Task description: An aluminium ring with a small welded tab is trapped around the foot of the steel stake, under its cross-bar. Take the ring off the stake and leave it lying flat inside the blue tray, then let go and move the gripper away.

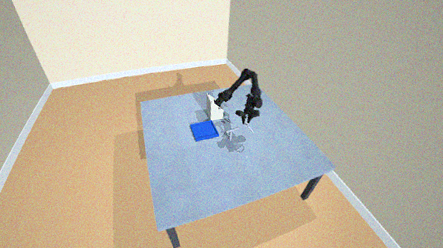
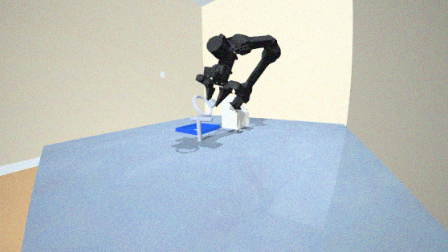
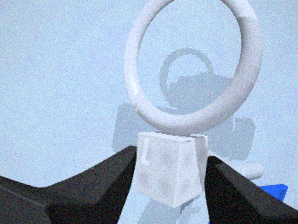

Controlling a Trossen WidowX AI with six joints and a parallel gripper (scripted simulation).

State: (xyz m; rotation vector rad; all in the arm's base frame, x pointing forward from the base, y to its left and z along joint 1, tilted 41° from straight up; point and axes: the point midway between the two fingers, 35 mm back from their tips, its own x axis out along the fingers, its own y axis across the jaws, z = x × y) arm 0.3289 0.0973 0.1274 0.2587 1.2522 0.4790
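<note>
The aluminium ring is 4 cm ahead of my gripper tip and 1 cm to the left of it. From my gripper tip the other things lie so: blue tray: 15 cm behind, 29 cm to the right, 15 cm below.
</note>
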